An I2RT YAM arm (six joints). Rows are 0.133 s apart.
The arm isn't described. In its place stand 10 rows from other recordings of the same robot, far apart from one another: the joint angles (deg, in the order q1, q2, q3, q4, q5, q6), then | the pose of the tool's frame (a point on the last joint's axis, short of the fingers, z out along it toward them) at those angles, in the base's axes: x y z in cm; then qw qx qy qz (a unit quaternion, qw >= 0).
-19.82, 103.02, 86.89, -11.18, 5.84, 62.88 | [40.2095 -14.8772 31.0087 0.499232 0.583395 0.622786 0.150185]
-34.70, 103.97, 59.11, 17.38, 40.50, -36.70 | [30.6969 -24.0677 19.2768 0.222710 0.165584 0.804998 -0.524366]
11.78, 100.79, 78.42, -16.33, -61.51, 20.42 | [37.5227 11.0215 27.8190 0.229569 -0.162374 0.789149 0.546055]
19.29, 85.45, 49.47, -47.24, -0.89, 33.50 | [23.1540 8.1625 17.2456 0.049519 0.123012 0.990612 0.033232]
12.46, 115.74, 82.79, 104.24, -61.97, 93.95 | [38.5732 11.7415 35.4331 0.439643 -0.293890 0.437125 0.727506]
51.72, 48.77, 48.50, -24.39, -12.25, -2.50 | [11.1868 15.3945 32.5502 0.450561 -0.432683 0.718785 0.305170]
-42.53, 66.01, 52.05, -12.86, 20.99, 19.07 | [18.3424 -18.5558 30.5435 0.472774 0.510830 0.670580 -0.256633]
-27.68, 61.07, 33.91, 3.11, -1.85, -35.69 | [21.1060 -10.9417 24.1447 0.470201 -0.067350 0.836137 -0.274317]
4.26, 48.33, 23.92, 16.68, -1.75, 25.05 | [20.0328 1.6013 24.9354 0.633450 0.125999 0.742526 0.177539]
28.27, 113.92, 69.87, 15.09, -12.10, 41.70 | [38.4029 21.4993 17.4921 0.361699 0.047012 0.857036 0.363941]
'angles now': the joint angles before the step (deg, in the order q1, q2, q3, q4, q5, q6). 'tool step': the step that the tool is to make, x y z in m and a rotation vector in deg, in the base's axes. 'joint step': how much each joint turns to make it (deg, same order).
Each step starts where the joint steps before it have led.
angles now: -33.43, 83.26, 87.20, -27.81, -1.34, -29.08
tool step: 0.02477, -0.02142, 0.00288, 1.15, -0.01, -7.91
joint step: 0.00, 7.39, 7.96, -1.34, 6.82, 4.13
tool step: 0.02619, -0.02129, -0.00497, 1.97, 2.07, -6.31
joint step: 0.00, 8.29, 9.15, -4.15, 5.44, 3.28
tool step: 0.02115, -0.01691, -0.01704, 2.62, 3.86, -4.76
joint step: 0.00, 7.10, 6.69, -4.83, 4.07, 2.53
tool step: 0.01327, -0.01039, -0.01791, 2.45, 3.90, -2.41
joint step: -0.02, 4.92, 4.13, -4.19, 2.00, 1.36
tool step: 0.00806, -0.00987, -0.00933, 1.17, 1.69, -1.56
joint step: -0.42, 3.58, 3.65, -2.36, 0.86, 0.79
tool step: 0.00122, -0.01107, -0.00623, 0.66, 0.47, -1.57
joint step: -1.05, 2.01, 1.79, -0.72, 0.21, 0.58
